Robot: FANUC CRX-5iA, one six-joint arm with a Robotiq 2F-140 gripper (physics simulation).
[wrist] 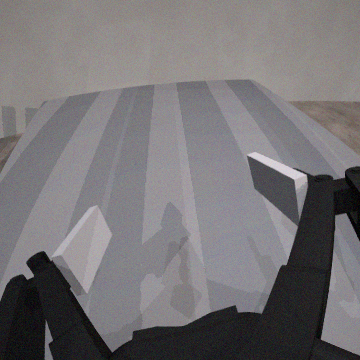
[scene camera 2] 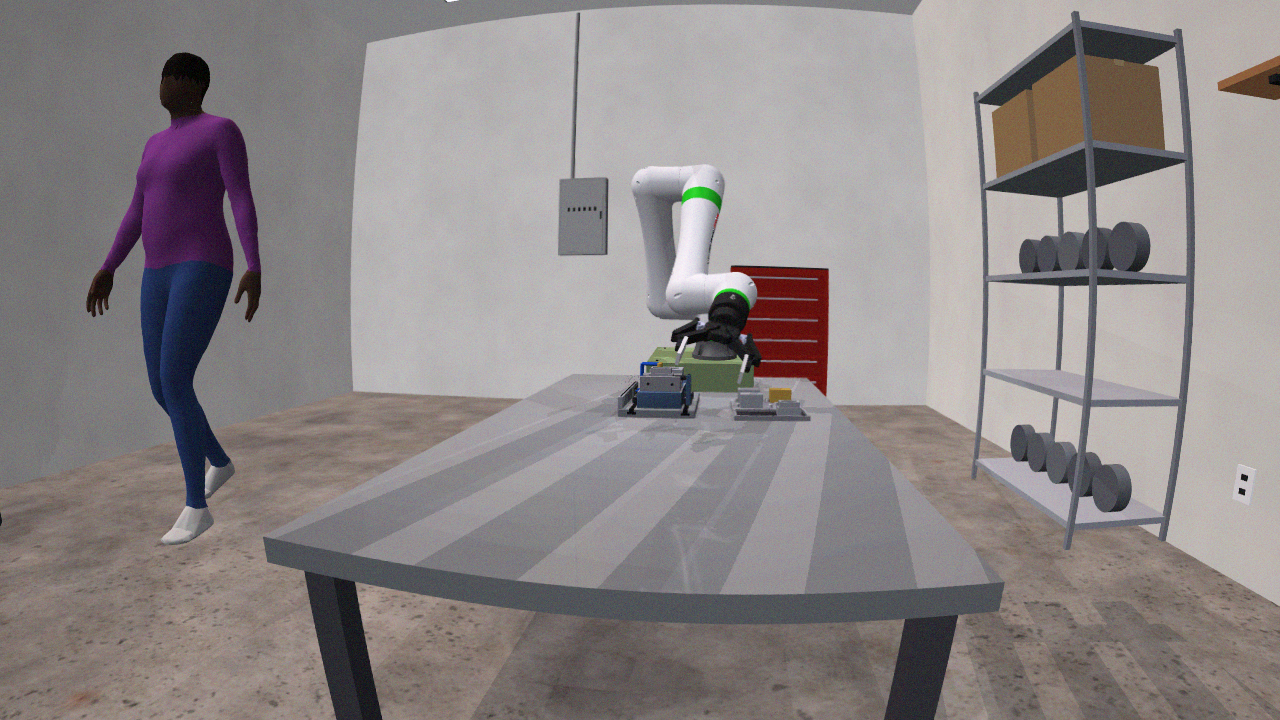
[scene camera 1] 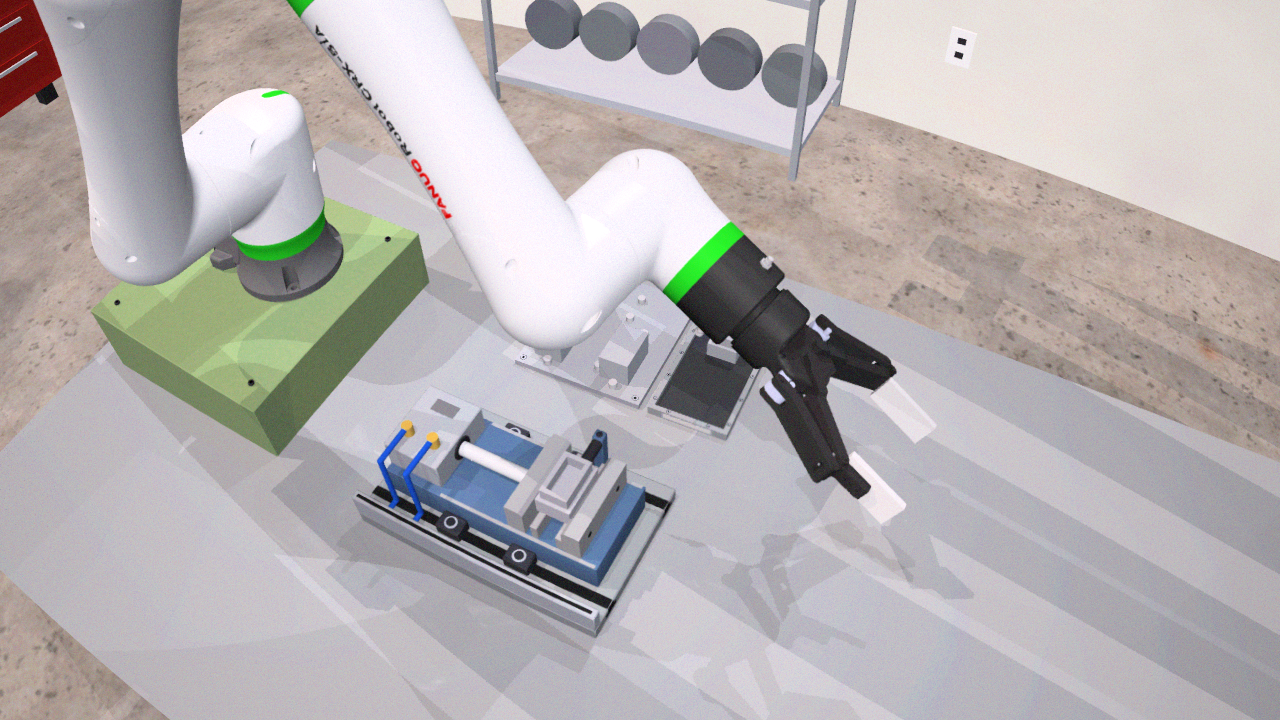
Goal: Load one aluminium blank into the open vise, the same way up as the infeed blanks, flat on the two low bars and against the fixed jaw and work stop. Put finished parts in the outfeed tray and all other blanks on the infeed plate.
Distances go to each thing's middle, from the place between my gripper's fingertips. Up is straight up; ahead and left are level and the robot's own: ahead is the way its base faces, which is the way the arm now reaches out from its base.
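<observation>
The dark outfeed tray [scene camera 1: 702, 389] sits 25 cm behind my hand, 17 cm to the left of it and 14 cm below it. As for the infeed plate [scene camera 1: 665, 322], I find it 40 cm behind my hand, 18 cm to the left of it and 14 cm below it.
</observation>
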